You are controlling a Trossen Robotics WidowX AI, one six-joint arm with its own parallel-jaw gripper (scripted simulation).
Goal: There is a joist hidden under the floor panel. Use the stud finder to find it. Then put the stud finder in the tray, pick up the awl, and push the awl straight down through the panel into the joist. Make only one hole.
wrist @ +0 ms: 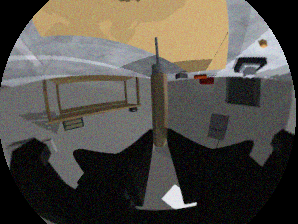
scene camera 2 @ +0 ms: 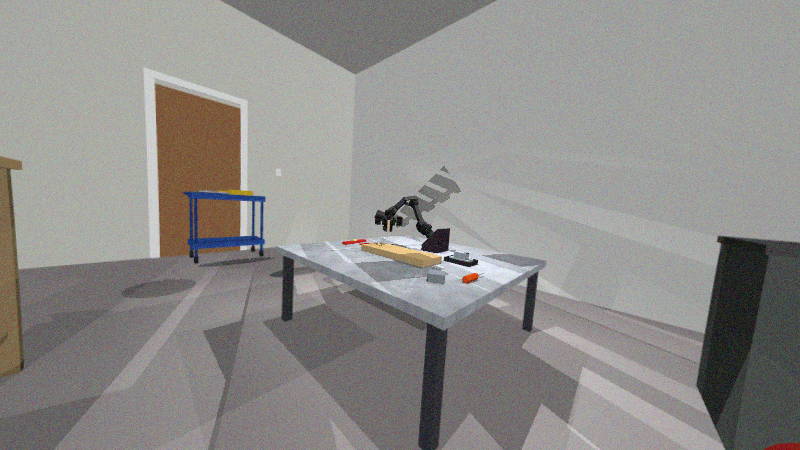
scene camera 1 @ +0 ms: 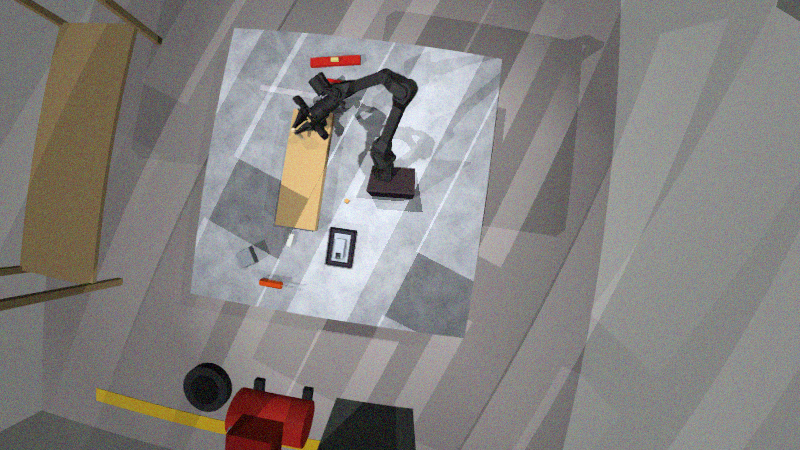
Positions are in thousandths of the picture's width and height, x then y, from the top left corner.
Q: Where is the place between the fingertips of my gripper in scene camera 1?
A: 367, 292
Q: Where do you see an awl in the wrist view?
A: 535, 368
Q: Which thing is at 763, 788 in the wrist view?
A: My gripper.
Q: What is my gripper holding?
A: An awl.
